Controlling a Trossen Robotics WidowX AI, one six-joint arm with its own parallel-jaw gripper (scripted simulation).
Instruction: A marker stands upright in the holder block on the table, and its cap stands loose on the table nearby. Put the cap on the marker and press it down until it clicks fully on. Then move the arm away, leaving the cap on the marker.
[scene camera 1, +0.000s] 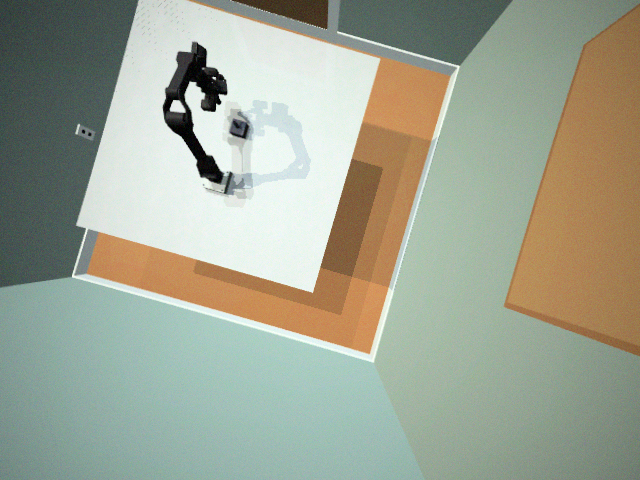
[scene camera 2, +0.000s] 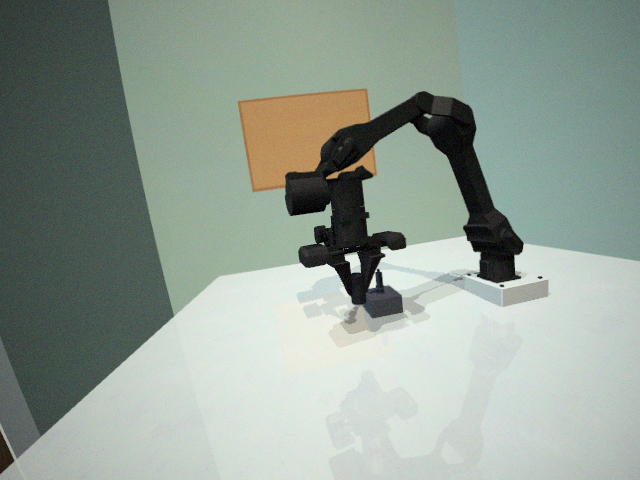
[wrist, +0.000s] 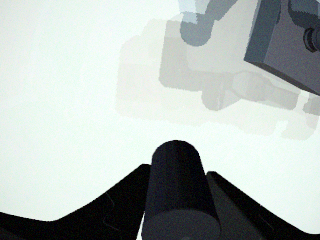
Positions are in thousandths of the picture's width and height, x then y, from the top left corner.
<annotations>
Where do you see my gripper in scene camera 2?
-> At 559, 611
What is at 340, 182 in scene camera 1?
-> My gripper.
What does my gripper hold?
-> A marker cap.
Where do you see my gripper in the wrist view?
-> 555, 735
</annotations>
